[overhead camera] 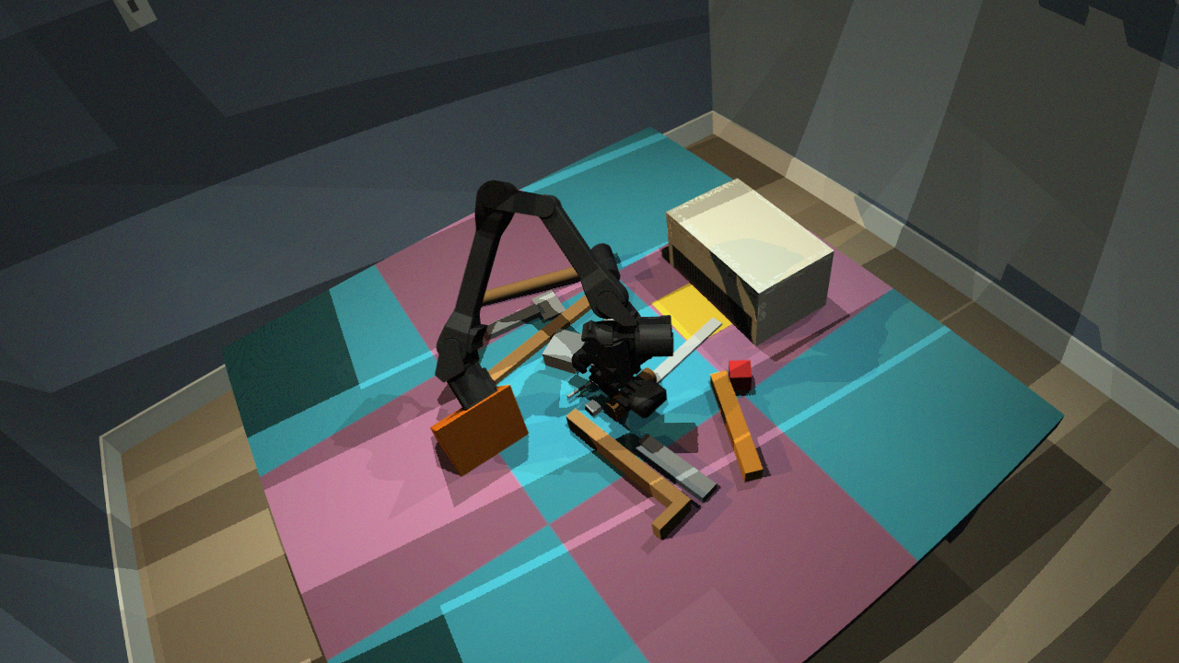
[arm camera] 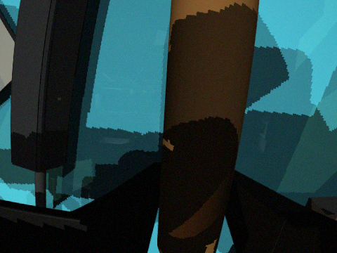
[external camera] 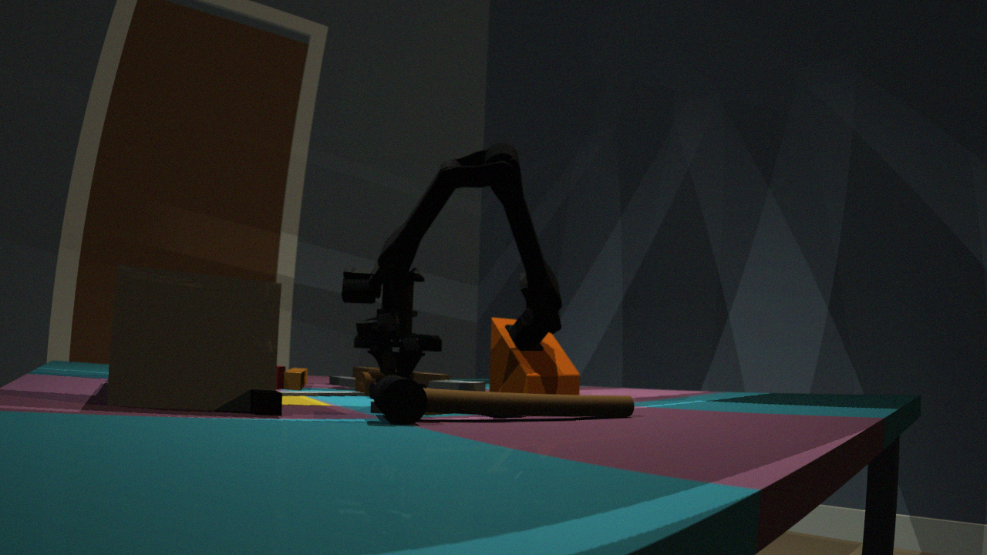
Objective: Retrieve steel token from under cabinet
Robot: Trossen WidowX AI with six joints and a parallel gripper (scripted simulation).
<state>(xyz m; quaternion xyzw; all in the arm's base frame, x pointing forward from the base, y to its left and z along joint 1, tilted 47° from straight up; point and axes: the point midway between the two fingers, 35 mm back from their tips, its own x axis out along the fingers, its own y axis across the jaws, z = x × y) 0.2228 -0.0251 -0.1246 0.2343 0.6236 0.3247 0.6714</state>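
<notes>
Now: gripper tip 40 mm past the small grey cube and 30 mm to the right of it. Round my gripper tip: grey bar (170 mm to the right, 10 mm behind); then screwdriver (80 mm to the left); then grey block (170 mm to the left, 10 mm behind, 10 mm above).
</notes>
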